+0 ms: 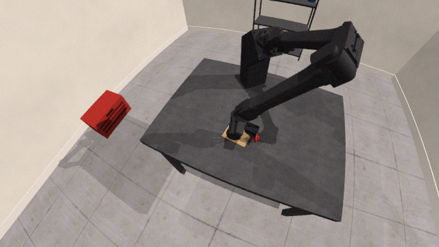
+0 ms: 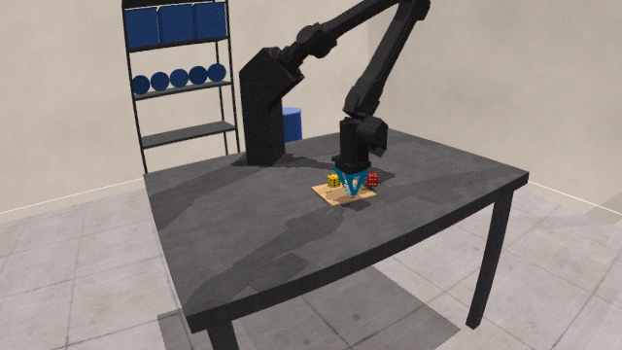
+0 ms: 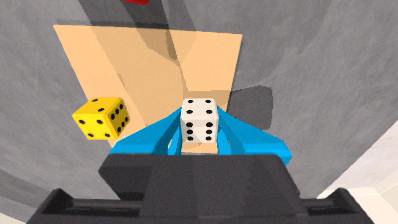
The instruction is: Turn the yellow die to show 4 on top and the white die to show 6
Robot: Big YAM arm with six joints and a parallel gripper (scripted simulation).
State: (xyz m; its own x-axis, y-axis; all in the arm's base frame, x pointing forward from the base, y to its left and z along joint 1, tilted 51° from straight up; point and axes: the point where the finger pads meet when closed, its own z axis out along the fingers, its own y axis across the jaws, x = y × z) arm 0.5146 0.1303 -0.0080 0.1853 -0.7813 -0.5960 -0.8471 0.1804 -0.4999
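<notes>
The white die lies right at my hand. Also, from my hand: tan mat 40 mm behind, 20 mm below, 10 mm to the right; then red die 90 mm to the left, 60 mm behind; then yellow die 90 mm behind, 20 mm to the right.
</notes>
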